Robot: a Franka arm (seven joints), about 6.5 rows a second.
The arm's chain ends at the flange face. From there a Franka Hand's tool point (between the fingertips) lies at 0.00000 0.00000 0.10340 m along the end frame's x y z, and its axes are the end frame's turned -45 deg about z.
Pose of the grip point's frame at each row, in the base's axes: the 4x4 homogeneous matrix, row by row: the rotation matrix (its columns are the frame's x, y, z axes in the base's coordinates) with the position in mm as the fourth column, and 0 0 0 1 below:
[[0.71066 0.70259 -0.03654 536.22], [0.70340 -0.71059 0.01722 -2.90], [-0.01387 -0.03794 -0.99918 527.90], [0 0 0 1]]
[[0.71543 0.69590 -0.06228 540.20], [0.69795 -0.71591 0.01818 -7.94], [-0.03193 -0.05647 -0.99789 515.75], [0 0 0 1]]
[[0.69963 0.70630 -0.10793 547.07], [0.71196 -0.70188 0.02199 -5.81], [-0.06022 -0.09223 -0.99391 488.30], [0 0 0 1]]
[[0.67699 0.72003 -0.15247 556.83], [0.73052 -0.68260 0.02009 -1.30], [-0.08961 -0.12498 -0.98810 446.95], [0 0 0 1]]
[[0.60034 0.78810 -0.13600 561.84], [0.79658 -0.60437 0.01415 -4.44], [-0.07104 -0.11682 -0.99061 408.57], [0 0 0 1]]
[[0.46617 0.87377 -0.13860 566.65], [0.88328 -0.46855 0.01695 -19.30], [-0.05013 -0.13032 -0.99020 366.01], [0 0 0 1]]
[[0.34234 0.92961 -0.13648 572.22], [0.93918 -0.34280 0.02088 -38.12], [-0.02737 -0.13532 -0.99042 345.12], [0 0 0 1]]
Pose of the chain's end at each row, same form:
[[0.99932 -0.00571 -0.03654 540.00], [-0.00508 -0.99984 0.01722 -4.68], [-0.03664 -0.01702 -0.99918 631.22], [0 0 0 1]]
[[0.99796 -0.01381 -0.06228 546.64], [-0.01270 -0.99975 0.01818 -9.82], [-0.06251 -0.01735 -0.99789 618.93], [0 0 0 1]]
[[0.99414 0.00472 -0.10793 558.23], [0.00713 -0.99974 0.02199 -8.08], [-0.10780 -0.02263 -0.99391 591.07], [0 0 0 1]]
[[0.98784 0.03043 -0.15247 572.60], [0.03388 -0.99923 0.02009 -3.38], [-0.15174 -0.02501 -0.98810 549.12], [0 0 0 1]]
[[0.98178 0.13277 -0.13600 575.90], [0.13591 -0.99062 0.01415 -5.90], [-0.13284 -0.03237 -0.99061 511.00], [0 0 0 1]]
[[0.94748 0.28822 -0.13860 580.98], [0.29326 -0.95589 0.01695 -21.05], [-0.12760 -0.05670 -0.99020 468.40], [0 0 0 1]]
[[0.89940 0.41526 -0.13648 586.33], [0.42170 -0.90650 0.02088 -40.28], [-0.11504 -0.07633 -0.99042 447.53], [0 0 0 1]]

